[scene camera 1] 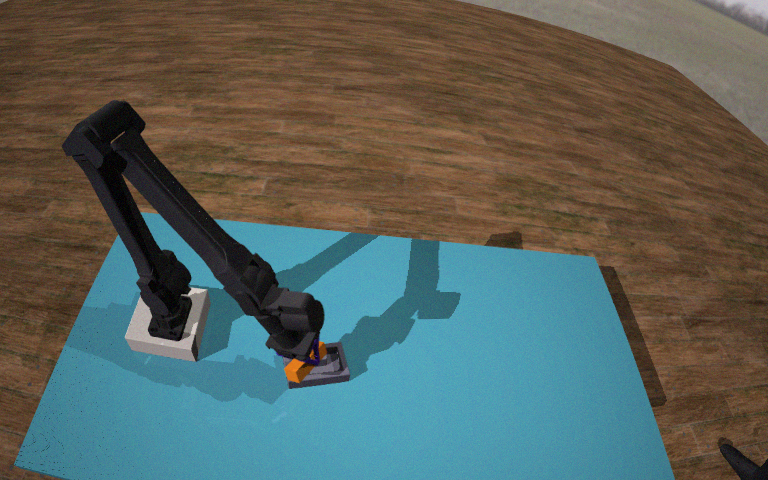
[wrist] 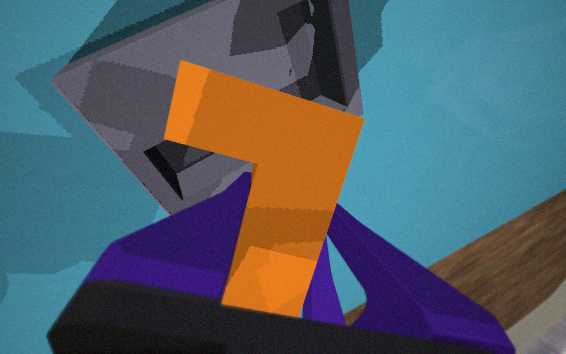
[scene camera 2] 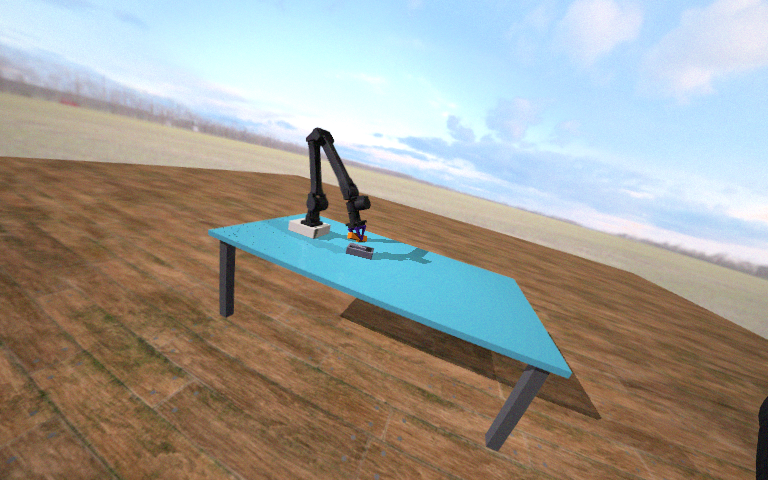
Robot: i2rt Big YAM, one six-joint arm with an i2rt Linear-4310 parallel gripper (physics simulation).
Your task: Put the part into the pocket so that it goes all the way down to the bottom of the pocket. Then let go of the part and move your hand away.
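Places are measured from the arm's base along level axes (x down, y ahead, z right), in metres.
Where they show: gripper, fingertip midpoint: [scene camera 1: 312, 361] [wrist: 280, 192] [scene camera 2: 359, 240]; arm's base, link origin: [scene camera 1: 171, 318] [scene camera 2: 311, 223].
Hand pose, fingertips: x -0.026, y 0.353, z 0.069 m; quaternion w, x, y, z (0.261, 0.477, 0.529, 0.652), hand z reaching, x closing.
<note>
Things, the pixels of their top centre, and the offset from my fingertips. Level surfaces: height alone.
- orange L-shaped part, top centre: [wrist: 275, 313] [scene camera 1: 300, 350] [scene camera 2: 357, 230] dz +0.004, dx -0.047, dy -0.024 m
- grey block with the pocket, top centre: [wrist: 249, 102] [scene camera 1: 315, 361] [scene camera 2: 361, 247] dz -0.027, dx +0.046, dy +0.005 m
- blue table, surface height: dx +0.083 m
The orange L-shaped part [scene camera 1: 295, 371] [scene camera 2: 352, 237] [wrist: 295, 145] is between the purple fingers of my gripper [scene camera 1: 314, 354] [scene camera 2: 357, 232] [wrist: 280, 192], which is shut on it. The grey block with the pocket [scene camera 1: 320, 382] [scene camera 2: 359, 254] [wrist: 120, 82] lies on the table. In scene camera 2 the part hangs above the block, with a gap between them. In the wrist view the part is turned relative to the block's edges and covers the middle of the block. Dark stretches of the recess show at its upper right and lower left; the rest of the pocket's outline is hidden.
The arm's white base block [scene camera 1: 198, 316] [scene camera 2: 308, 229] stands left of the grey block on the blue table [scene camera 1: 481, 384] [scene camera 2: 453, 300]. The table's far edge lies behind the arm. A dark shape [scene camera 1: 743, 463] [scene camera 2: 762, 441] shows at the right border, off the table.
</note>
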